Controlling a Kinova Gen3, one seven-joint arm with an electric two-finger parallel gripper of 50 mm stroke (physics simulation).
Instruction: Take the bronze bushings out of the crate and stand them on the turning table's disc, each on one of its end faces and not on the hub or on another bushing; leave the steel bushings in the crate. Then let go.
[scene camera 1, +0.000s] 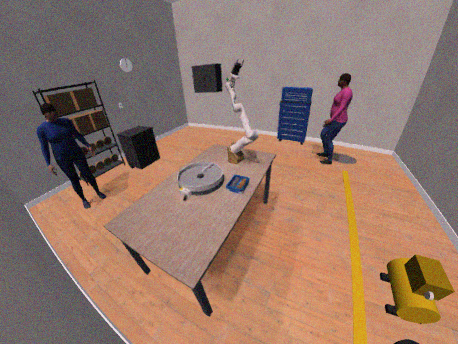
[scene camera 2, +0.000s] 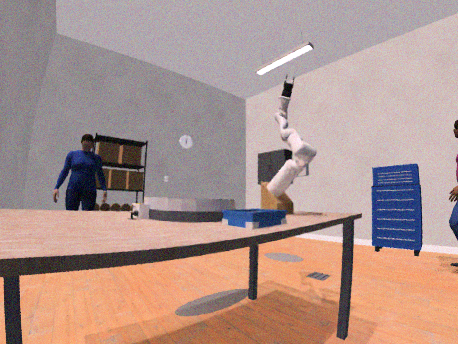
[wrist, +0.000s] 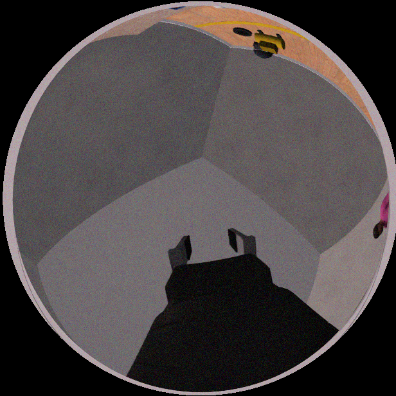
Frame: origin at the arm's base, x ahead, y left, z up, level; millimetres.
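Seen in the pictures: gripper, between the fingertips: (scene camera 1: 240, 59) (scene camera 2: 290, 75); arm's base, origin of its link: (scene camera 1: 233, 149) (scene camera 2: 273, 190).
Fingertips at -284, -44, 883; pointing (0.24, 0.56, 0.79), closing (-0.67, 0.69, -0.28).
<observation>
Pixels of each thing's top centre, then the offset from my fingertips to it, as dx, dy, dz. "spot": a spot on its surface instead.
- blue crate, centre of its top: (scene camera 2: 255, 210) (scene camera 1: 238, 181) +672, +310, -971
- dark hub, centre of its top: (scene camera 1: 200, 175) +763, -39, -960
- small white device, a spot on its surface: (scene camera 2: 141, 210) spot: +1004, +30, -986
- light-coloured bar, a spot on its surface: (scene camera 1: 209, 169) spot: +629, -35, -967
My gripper (scene camera 1: 239, 62) (scene camera 2: 290, 77) (wrist: 209, 240) is open and empty. It points upward, high above the table. The blue crate (scene camera 1: 231, 188) (scene camera 2: 250, 219) stands on the table near its long edge. Small bronze-coloured shapes show inside it in scene camera 1, too small to count or to tell bronze from steel. The turning table (scene camera 1: 209, 188) (scene camera 2: 187, 216) is a grey round unit beside the crate, with a dark hub (scene camera 1: 200, 176) at the middle of its disc (scene camera 1: 192, 171). No bushing can be made out on the disc in scene camera 1. In scene camera 2 the rim hides the disc's top.
A small white device (scene camera 1: 184, 192) (scene camera 2: 141, 210) sits at the turning table's rim. A light-coloured bar (scene camera 1: 209, 167) reaches over the disc. The arm stands on a wooden block (scene camera 1: 234, 156) (scene camera 2: 284, 204) at the table's end. Two people (scene camera 1: 65, 145) (scene camera 1: 340, 110) stand away from the table.
</observation>
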